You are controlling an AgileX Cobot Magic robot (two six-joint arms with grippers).
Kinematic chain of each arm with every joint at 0, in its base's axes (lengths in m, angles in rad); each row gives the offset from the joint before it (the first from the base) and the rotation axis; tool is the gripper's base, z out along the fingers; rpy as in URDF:
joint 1: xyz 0 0 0.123 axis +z
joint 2: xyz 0 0 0 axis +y
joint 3: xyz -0.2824 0 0.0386 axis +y
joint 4: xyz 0.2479 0 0.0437 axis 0.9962 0 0.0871
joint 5: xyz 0 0 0 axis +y
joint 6: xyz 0.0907 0 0.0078 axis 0.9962 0 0.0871
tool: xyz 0 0 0 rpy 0 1.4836 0
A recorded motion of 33 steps. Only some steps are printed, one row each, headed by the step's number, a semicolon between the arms.
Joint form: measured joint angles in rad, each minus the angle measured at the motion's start. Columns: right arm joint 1, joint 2, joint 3, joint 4, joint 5, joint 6; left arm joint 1, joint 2, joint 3, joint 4, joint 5, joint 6.
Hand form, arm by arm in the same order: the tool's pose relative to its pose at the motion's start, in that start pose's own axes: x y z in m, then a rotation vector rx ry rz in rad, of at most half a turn. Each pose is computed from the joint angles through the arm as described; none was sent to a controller.
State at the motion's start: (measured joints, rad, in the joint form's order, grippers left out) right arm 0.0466 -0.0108 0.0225 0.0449 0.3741 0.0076; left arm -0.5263 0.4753 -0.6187 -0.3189 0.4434 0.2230
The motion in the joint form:
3: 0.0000 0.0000 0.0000 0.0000 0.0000 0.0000; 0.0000 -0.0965 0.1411 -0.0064 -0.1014 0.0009
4: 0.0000 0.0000 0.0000 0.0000 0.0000 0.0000; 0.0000 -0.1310 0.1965 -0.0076 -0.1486 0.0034
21: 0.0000 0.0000 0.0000 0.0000 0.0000 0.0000; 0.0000 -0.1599 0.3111 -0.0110 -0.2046 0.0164
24: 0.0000 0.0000 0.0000 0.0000 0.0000 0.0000; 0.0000 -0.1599 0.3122 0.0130 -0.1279 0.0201
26: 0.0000 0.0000 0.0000 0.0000 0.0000 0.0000; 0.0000 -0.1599 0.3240 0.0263 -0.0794 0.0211
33: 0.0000 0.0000 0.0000 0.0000 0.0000 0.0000; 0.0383 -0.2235 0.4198 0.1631 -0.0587 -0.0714
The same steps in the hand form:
3: 0.0000 0.0000 0.0000 0.0000 0.0000 0.0000; 0.0305 0.0039 -0.0048 -0.0234 -0.0553 -0.0104
4: 0.0000 0.0000 0.0000 0.0000 0.0000 0.0000; 0.0423 0.0059 -0.0056 -0.0355 -0.0806 -0.0112
21: 0.0000 0.0000 0.0000 0.0000 0.0000 0.0000; 0.0727 0.0103 0.0007 -0.0546 -0.0501 -0.0101
24: 0.0000 0.0000 0.0000 0.0000 0.0000 0.0000; 0.0800 0.0093 0.0009 -0.0430 0.0277 0.0148
26: 0.0000 0.0000 0.0000 0.0000 0.0000 0.0000; 0.0882 0.0091 0.0016 -0.0363 0.0879 0.0258
33: 0.0000 0.0000 0.0000 0.0000 0.0000 0.0000; 0.1187 0.0176 -0.0009 -0.1179 0.1480 0.0487

